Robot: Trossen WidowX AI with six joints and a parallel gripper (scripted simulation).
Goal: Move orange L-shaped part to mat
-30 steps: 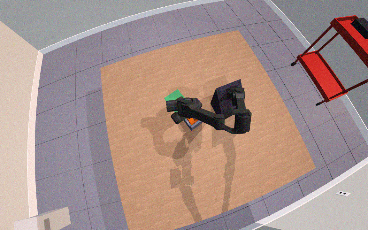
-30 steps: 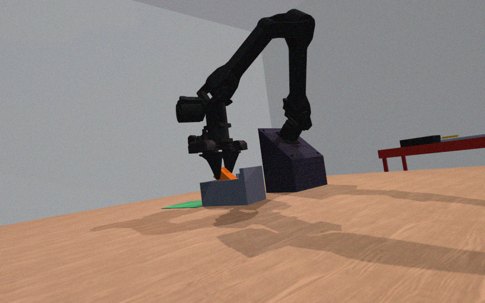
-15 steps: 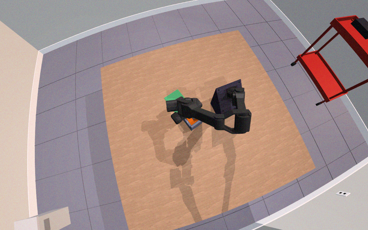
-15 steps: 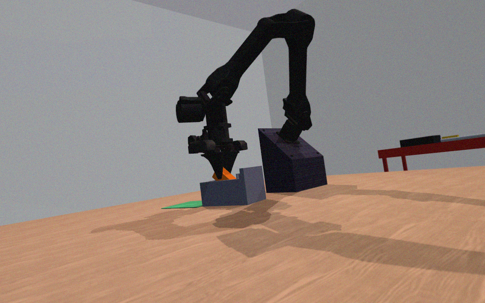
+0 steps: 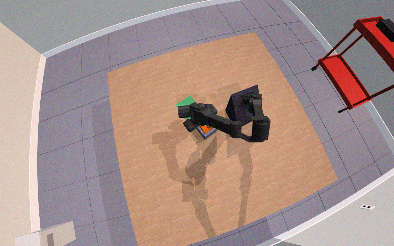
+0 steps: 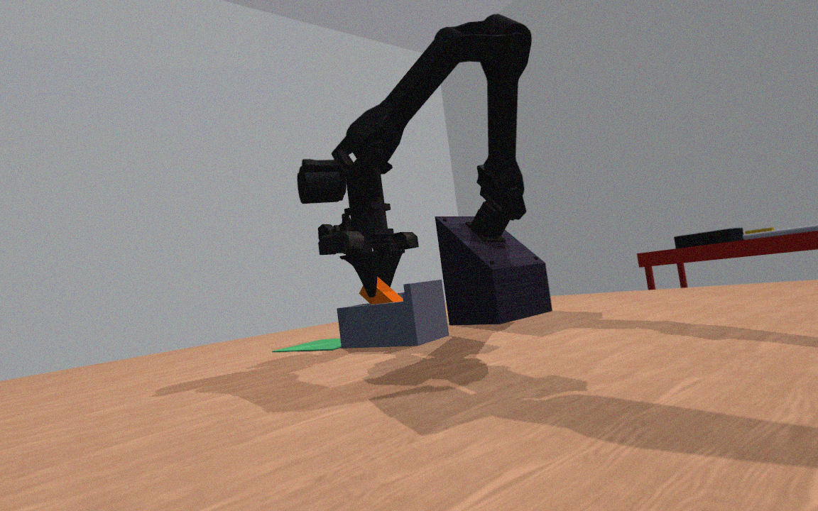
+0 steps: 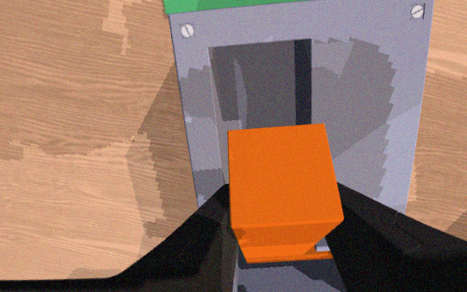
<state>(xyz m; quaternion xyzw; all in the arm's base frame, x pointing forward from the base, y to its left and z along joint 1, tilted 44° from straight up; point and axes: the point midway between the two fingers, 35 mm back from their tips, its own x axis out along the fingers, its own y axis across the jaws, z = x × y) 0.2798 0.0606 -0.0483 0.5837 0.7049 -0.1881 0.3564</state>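
My gripper tip is now 30 mm short of the green mat, 140 mm to the left of it and 90 mm above it. Round my gripper tip: orange L-shaped part 20 mm behind, 30 mm to the left, 30 mm below.
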